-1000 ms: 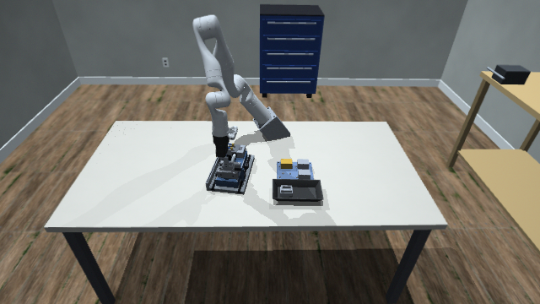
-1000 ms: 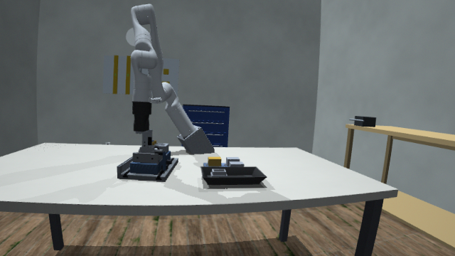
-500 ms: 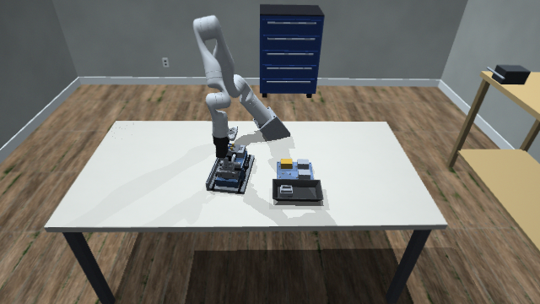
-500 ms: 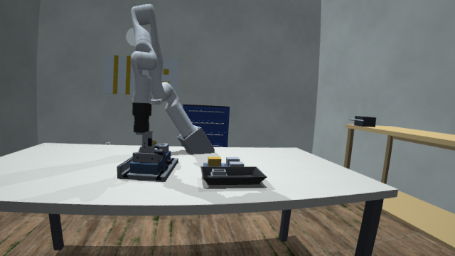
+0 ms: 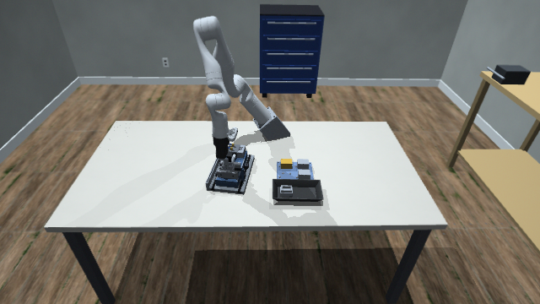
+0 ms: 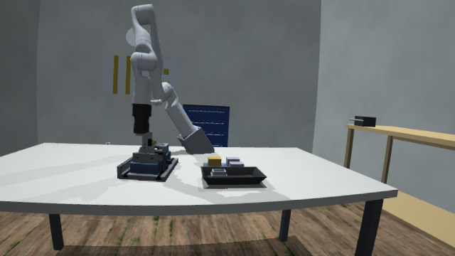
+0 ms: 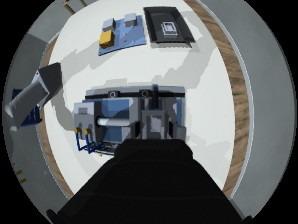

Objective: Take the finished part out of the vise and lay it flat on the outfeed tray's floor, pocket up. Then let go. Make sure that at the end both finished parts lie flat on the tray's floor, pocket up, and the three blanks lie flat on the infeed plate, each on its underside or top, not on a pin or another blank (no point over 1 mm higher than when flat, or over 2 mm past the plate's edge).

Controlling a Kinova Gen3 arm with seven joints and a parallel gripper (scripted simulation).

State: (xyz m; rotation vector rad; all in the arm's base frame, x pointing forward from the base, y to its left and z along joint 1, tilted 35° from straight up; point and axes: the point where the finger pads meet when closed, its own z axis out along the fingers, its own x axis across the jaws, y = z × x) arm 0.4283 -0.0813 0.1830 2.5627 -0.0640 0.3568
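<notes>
Now: the vise 9 cm below my hand, 7 cm behind it and 1 cm to the left of it. The rest, counted from my hand: yellow block (30 cm to the left, 13 cm behind, 10 cm below).
</notes>
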